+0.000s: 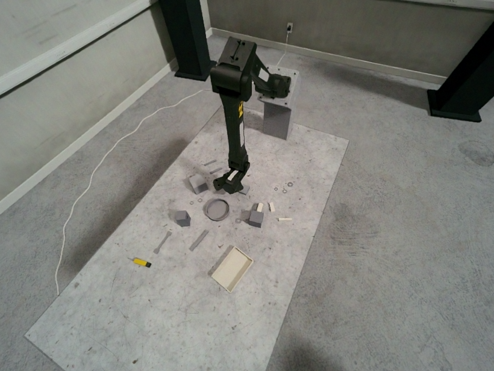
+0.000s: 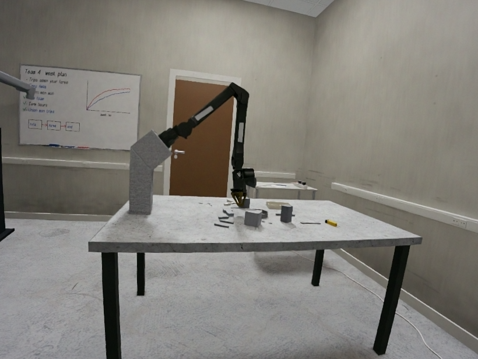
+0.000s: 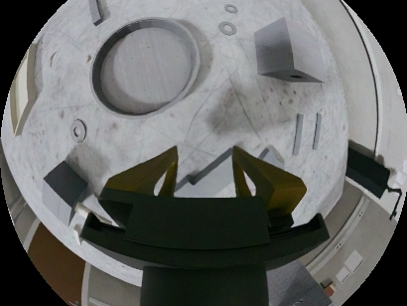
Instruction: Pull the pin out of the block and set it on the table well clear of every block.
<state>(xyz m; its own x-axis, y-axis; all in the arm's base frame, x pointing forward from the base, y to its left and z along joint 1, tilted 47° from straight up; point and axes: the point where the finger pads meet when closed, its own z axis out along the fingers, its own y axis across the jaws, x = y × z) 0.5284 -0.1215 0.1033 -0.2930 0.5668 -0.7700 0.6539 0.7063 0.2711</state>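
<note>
Now: the grey block 100 mm ahead of my hand, 180 mm to the left of it and 30 mm below it. Also, from my hand: round grey dish 110 mm ahead, 30 mm to the right, 50 mm below; then cream tray 360 mm ahead, 140 mm to the left, 50 mm below.
</note>
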